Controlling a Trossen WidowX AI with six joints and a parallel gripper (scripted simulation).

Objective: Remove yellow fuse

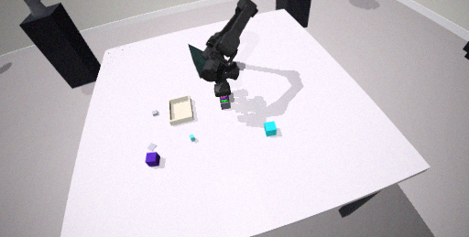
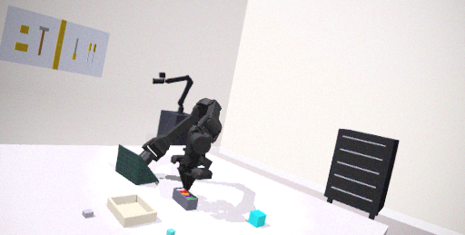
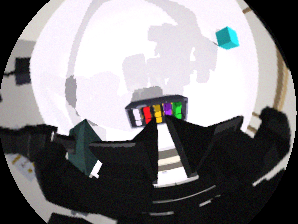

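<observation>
Right now the yellow fuse is 30 mm below my gripper tip. Round my gripper tip: cyan cube (220 mm ahead, 130 mm to the left, 30 mm below); then small teal block (170 mm to the right, 160 mm ahead, 40 mm below); then cream tray (200 mm to the right, 50 mm below).
</observation>
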